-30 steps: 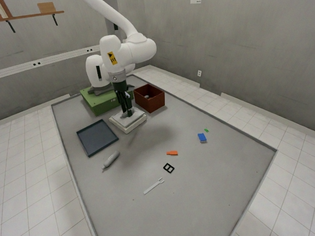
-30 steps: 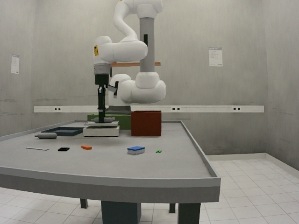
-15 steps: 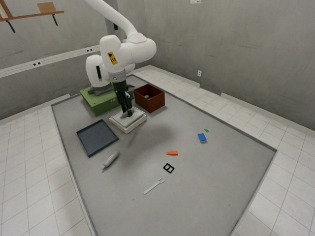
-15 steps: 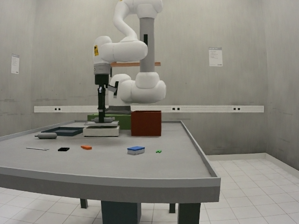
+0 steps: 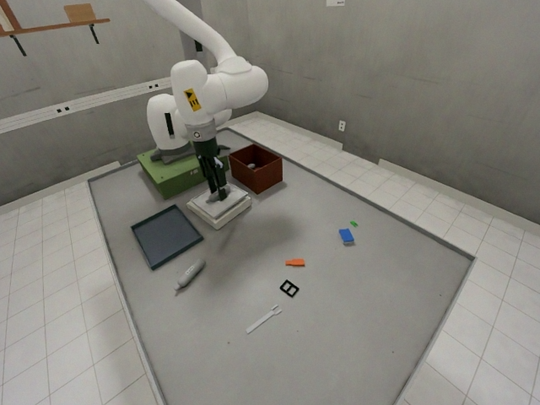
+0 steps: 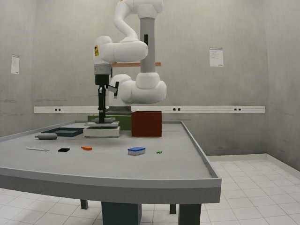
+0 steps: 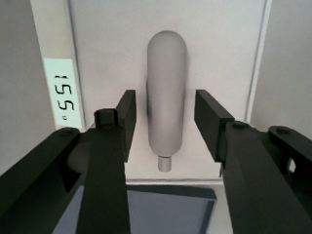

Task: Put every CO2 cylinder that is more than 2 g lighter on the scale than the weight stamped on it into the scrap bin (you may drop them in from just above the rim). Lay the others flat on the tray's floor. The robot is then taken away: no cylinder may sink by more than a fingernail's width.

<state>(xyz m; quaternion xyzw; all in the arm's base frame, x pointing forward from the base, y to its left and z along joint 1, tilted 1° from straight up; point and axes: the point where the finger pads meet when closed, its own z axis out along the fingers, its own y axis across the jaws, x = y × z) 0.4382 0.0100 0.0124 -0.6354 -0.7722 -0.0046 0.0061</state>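
Right now the scale plate is 50 mm below my hand. Round my hand: white scale (60 mm below, 10 mm behind); red-brown scrap bin (230 mm to the left, 80 mm behind, 70 mm below); dark blue tray (230 mm to the right, 90 mm below, 10 mm behind).
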